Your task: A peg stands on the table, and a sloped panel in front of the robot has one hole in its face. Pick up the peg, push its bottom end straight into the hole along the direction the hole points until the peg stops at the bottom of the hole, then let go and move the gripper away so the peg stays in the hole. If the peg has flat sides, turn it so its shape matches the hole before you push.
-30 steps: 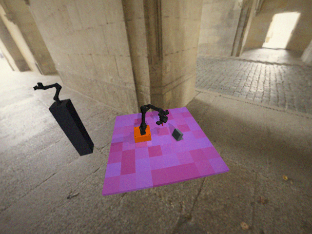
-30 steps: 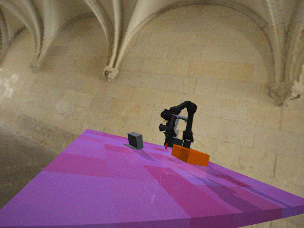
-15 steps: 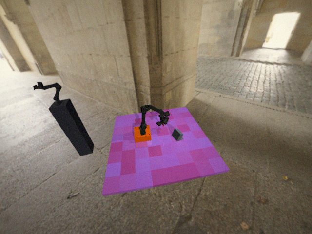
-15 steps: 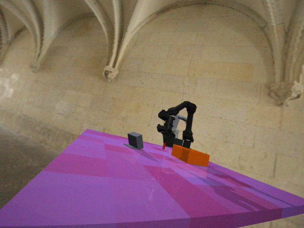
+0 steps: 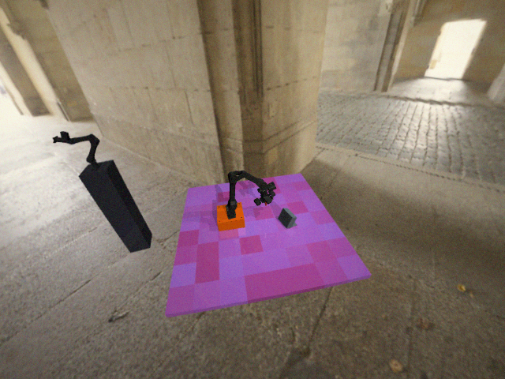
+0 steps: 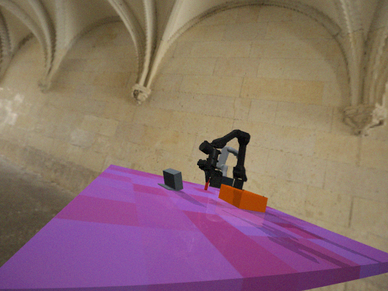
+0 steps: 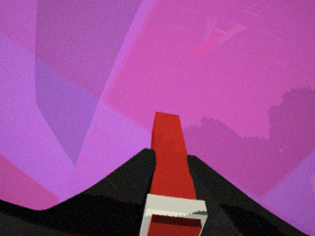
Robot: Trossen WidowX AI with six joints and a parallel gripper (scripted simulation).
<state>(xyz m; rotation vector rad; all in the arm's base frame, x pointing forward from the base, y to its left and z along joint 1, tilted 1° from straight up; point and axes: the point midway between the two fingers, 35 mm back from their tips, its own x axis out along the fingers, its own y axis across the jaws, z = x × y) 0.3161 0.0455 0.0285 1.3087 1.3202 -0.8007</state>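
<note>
The grey sloped panel lies 200 mm to the right of my gripper tip, 110 mm ahead of it and 40 mm below it. From my gripper tip the other things lie so: red square peg: 20 mm above.
</note>
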